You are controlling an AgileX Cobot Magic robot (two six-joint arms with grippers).
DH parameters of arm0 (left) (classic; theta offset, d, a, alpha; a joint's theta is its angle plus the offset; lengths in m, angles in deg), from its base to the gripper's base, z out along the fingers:
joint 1: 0 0.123 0 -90
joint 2: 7.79 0 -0.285 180
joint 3: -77.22 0 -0.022 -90
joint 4: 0 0.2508 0 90
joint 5: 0 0 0.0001 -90
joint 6: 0 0.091 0 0
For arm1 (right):
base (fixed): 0 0 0 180
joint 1: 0 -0.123 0 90
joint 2: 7.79 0 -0.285 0
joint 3: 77.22 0 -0.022 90
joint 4: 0 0.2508 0 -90
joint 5: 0 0 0.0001 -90
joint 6: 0 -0.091 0 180
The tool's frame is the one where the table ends.
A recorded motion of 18 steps. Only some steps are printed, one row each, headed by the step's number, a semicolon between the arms.
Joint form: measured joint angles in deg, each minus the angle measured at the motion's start. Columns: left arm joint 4, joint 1, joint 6, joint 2, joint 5, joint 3; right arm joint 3, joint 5, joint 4, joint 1, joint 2, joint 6.
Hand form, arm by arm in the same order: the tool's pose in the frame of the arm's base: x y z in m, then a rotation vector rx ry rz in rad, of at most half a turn. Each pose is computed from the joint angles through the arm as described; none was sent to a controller.
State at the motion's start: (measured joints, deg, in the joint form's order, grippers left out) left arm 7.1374 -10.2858 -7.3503 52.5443 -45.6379 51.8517; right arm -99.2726 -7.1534 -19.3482 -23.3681 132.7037 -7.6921
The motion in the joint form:
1: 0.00 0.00 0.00 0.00 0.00 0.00; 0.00 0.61 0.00 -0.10 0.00 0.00
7: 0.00 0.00 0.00 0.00 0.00 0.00; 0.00 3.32 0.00 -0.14 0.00 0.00
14: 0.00 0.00 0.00 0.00 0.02 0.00; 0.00 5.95 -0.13 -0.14 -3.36 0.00
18: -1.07 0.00 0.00 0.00 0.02 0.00; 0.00 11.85 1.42 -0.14 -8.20 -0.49
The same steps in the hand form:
1: 0.1742 -0.0234 0.3517 0.1121 2.2823 -0.0132; 0.4894 0.2162 0.1697 -0.6141 1.8646 0.1738
7: 0.1742 -0.0234 0.3517 0.1121 2.2823 -0.0132; 0.4884 0.2146 0.1659 -0.6192 1.9094 0.1550
14: 0.1743 -0.0234 0.3517 0.1121 2.2819 -0.0132; 0.4844 0.2114 0.1935 -0.6080 1.8963 0.1392
18: 0.1740 -0.0246 0.3516 0.1041 2.2845 -0.0351; 0.4753 0.2042 0.2296 -0.5570 1.9253 0.1294

